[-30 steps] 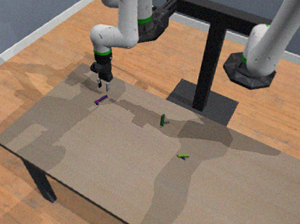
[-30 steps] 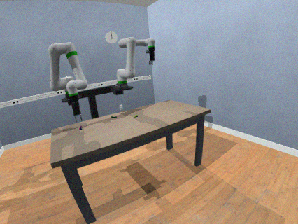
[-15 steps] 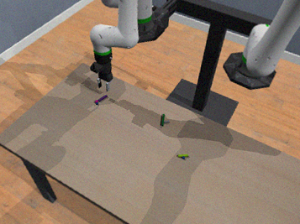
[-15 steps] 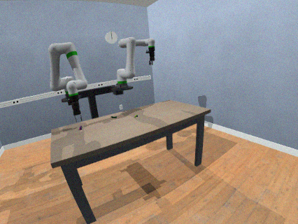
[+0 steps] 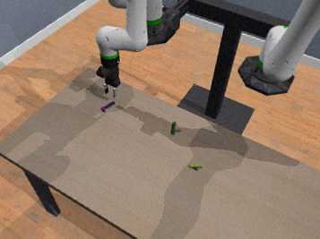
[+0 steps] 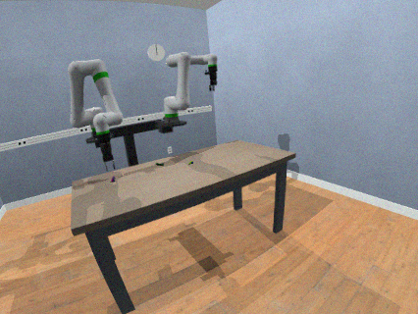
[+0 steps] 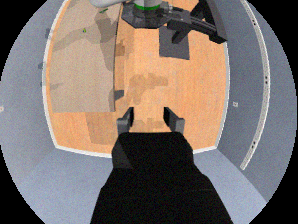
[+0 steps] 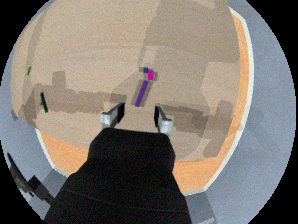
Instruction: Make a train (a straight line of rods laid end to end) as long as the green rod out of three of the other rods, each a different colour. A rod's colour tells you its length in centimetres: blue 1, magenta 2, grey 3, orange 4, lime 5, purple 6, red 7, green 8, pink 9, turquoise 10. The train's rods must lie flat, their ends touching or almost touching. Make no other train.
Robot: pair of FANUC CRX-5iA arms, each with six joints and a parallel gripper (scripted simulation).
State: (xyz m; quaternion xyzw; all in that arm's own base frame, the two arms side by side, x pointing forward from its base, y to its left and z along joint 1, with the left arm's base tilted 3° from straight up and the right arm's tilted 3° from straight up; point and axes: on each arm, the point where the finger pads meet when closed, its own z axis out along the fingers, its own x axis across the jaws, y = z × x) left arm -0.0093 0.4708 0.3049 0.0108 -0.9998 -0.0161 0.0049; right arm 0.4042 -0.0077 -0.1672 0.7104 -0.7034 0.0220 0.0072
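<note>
The purple rod lies 8 cm below my right hand and 2 cm ahead of it. From my right hand the other things lie so: magenta rod 8 cm below, 6 cm ahead, 1 cm to the right; then green rod 38 cm to the left, 8 cm below, 3 cm behind; then grey rod 40 cm to the left, 8 cm below, 3 cm behind.
</note>
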